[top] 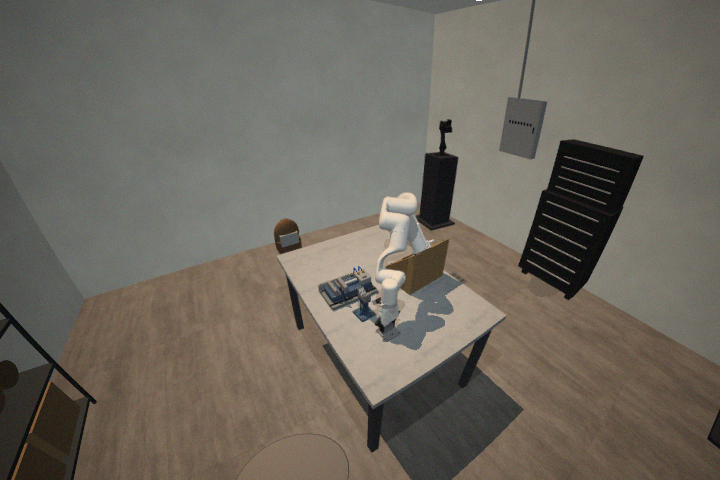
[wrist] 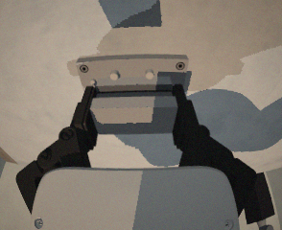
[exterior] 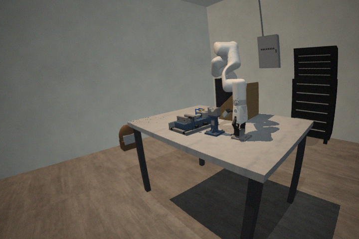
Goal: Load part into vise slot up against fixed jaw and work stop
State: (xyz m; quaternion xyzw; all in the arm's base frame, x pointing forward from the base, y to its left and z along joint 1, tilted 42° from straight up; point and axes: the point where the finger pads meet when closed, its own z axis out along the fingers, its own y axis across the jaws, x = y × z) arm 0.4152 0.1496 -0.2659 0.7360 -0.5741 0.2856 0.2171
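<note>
The part lies 10 mm below my hand. Round my hand: air cylinder rod: 350 mm to the right, 50 mm ahead, 40 mm above; then work stop: 300 mm to the right, 130 mm ahead, 50 mm above; then infeed plate: 30 mm below, 10 mm to the left.
</note>
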